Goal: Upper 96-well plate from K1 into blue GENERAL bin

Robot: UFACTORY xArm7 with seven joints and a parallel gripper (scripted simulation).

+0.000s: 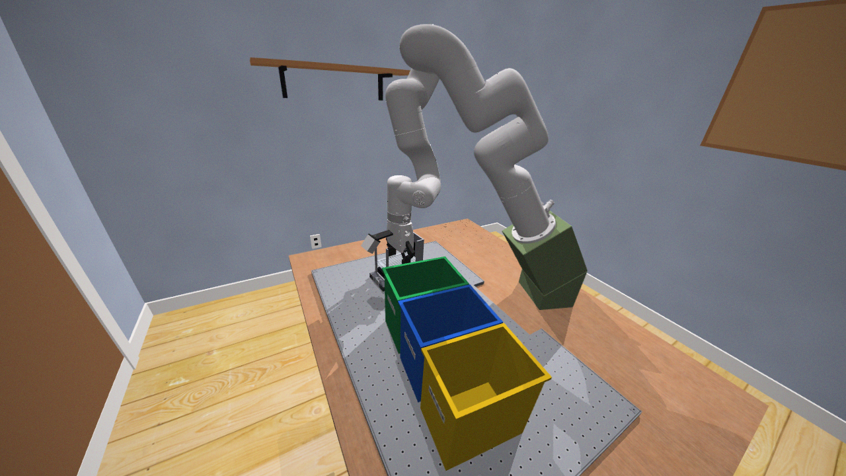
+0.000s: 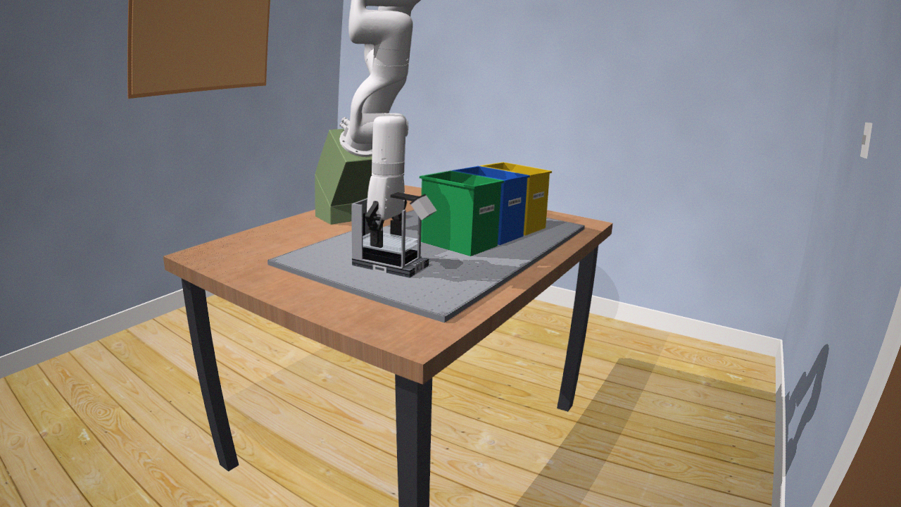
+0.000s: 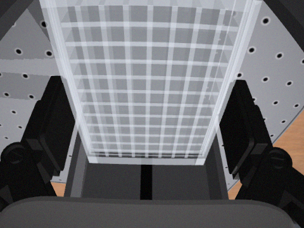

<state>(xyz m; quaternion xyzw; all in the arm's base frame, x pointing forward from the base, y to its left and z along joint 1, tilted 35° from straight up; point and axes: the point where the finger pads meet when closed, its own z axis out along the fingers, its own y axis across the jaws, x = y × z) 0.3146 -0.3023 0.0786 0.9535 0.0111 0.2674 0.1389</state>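
Now: the dark plate 4 cm below my hand. Round my hand: back wall (7 cm behind, 2 cm above); then clear 96-well plate (1 cm below); then green bin (24 cm to the left, 9 cm ahead, 2 cm above).
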